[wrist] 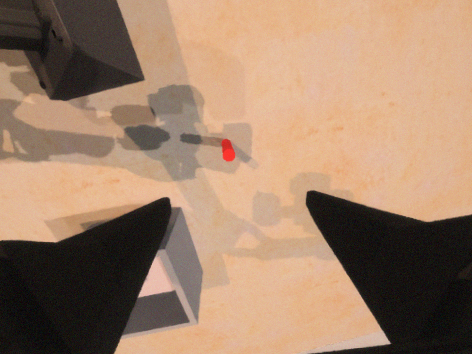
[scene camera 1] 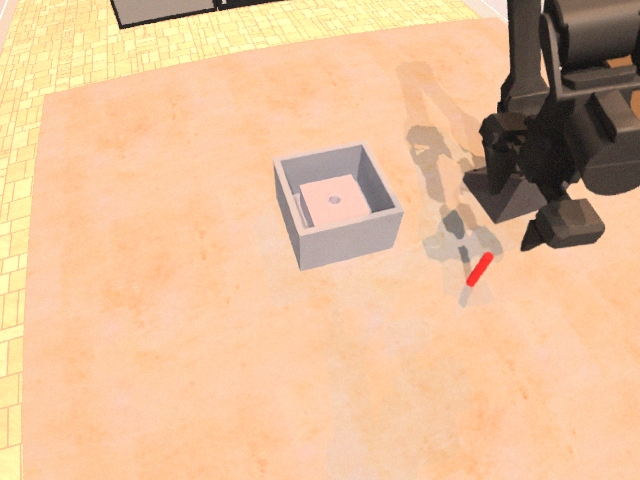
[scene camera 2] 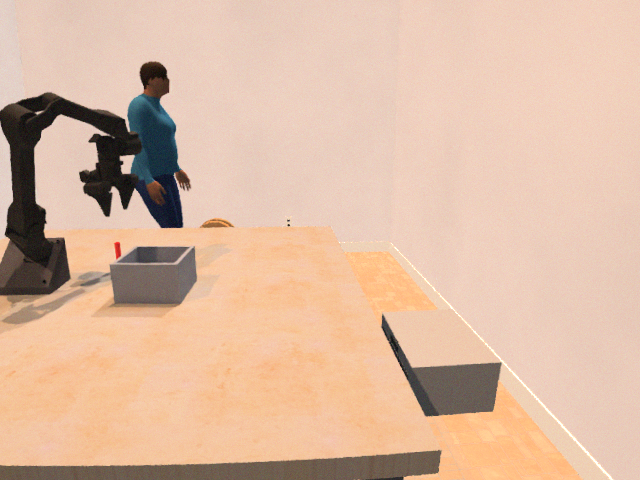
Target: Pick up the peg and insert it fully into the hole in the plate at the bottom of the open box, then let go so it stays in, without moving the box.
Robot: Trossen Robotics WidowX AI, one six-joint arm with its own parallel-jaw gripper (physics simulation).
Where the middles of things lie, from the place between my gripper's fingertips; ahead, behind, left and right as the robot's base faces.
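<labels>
There's a pale plate (scene camera 1: 336, 199) that's 16 cm ahead of my hand, 18 cm to the right of it and 13 cm below it. The grey box (scene camera 1: 334, 242) is 18 cm to the right of my hand too, 16 cm ahead of it, and it sits 12 cm below it.
</labels>
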